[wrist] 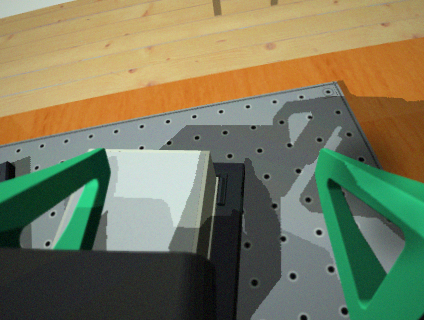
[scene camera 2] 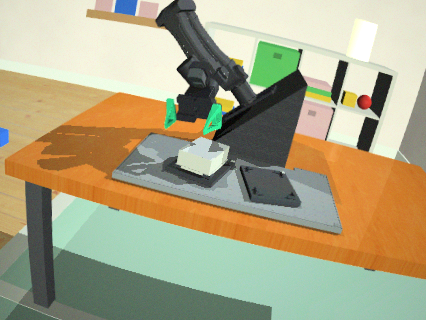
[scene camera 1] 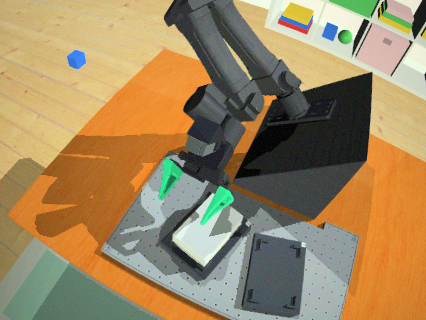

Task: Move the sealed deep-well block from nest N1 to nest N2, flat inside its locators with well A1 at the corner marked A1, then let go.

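Places are measured from the arm's base along level axes (x up, y ahead, z left), in millimetres.
Where they show: gripper, fingertip midpoint: (wrist: 212,160) (scene camera 2: 184,129) (scene camera 1: 179,211); arm's base, origin of the base link: (scene camera 2: 250,104) (scene camera 1: 300,113).
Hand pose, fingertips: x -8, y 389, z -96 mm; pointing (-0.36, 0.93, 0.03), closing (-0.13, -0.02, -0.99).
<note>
Things, the pixels of their top centre, and the offset from my fingertips. Level surfaces: height alone.
- off-white deep-well block, middle of its top: (wrist: 120,245) (scene camera 1: 209,225) (scene camera 2: 205,147) dx -39, dy -24, dz +55 mm
- dark nest N1, middle of its top: (wrist: 142,262) (scene camera 1: 207,231) (scene camera 2: 203,161) dx -74, dy -25, dz +55 mm
- dark nest N2, middle of its top: (scene camera 1: 277,272) (scene camera 2: 270,180) dx -74, dy -26, dz +225 mm
- grey perforated plate, middle of its top: (wrist: 38,295) (scene camera 1: 242,248) (scene camera 2: 234,174) dx -92, dy -41, dz +136 mm
- orange table, its level: dx -105 mm
The off-white deep-well block (scene camera 1: 200,240) (scene camera 2: 202,159) (wrist: 150,175) lies in the dark nest N1 (scene camera 1: 204,271) (scene camera 2: 212,178) (wrist: 231,200). The dark nest N2 (scene camera 1: 275,275) (scene camera 2: 270,187) is beside it, with corner locators and a small pale mark at one corner; its A1 lettering is not readable. My gripper (scene camera 1: 181,211) (scene camera 2: 186,130) (wrist: 212,160) is open and empty, above the block and offset to one side. In the wrist view one green finger overlaps the block's left part and the other is right of N1, over the plate. Well A1 cannot be told.
Both nests stand on a grey perforated plate (scene camera 1: 327,280) (scene camera 2: 320,202) (wrist: 265,150) on the orange table (scene camera 1: 400,195) (scene camera 2: 375,170). The arm's black wedge-shaped stand (scene camera 1: 305,155) (scene camera 2: 265,122) rises behind the plate, close to both nests.
</note>
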